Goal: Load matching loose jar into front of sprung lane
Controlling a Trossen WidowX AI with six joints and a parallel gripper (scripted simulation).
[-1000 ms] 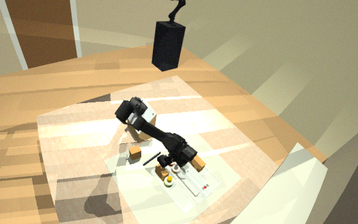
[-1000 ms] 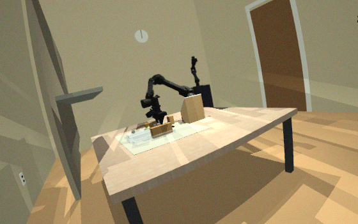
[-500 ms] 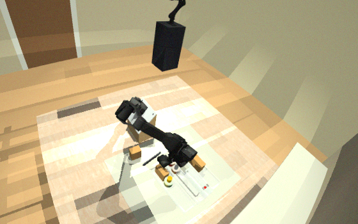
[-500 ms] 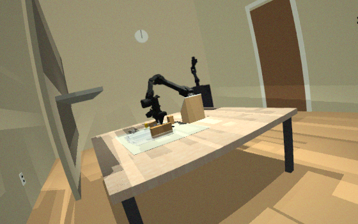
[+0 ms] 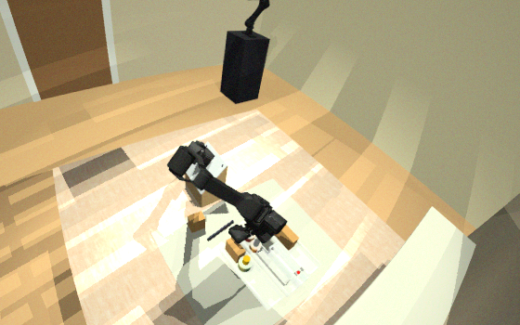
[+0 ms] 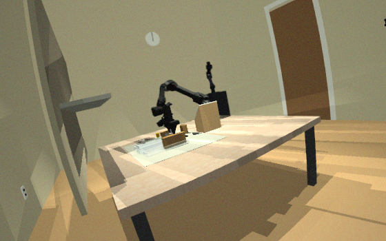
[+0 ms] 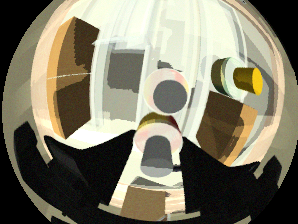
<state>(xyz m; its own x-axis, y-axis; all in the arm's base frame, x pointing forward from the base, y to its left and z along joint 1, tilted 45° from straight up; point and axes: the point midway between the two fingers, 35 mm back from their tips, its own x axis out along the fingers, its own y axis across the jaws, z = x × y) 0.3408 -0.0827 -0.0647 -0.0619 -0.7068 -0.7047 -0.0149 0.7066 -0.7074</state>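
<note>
The thin dark rod is 10 cm behind my gripper tip, 6 cm to the right of it and 4 cm below it. From my gripper tip the other things lie so: clear sprung lane (15 cm ahead, 2 cm to the left, 3 cm below).
</note>
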